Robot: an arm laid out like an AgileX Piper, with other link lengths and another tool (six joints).
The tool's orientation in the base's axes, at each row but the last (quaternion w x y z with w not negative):
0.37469, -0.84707, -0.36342, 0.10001
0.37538, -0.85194, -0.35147, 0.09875
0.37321, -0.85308, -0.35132, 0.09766
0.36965, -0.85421, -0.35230, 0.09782
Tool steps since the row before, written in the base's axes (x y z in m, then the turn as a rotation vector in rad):
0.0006, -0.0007, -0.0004, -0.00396, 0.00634, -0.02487
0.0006, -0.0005, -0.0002, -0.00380, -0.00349, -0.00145
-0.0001, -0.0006, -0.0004, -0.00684, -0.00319, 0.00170
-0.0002, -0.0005, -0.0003, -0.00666, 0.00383, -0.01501
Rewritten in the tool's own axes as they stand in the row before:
-0.0001, 0.0009, -0.0004, -0.00102, 0.01257, 0.02270
0.0001, 0.0007, -0.0004, -0.00527, 0.00068, 0.00067
-0.0005, 0.0005, 0.0000, -0.00700, -0.00329, -0.00007
-0.0005, 0.0003, 0.0000, -0.00370, 0.00515, 0.01562

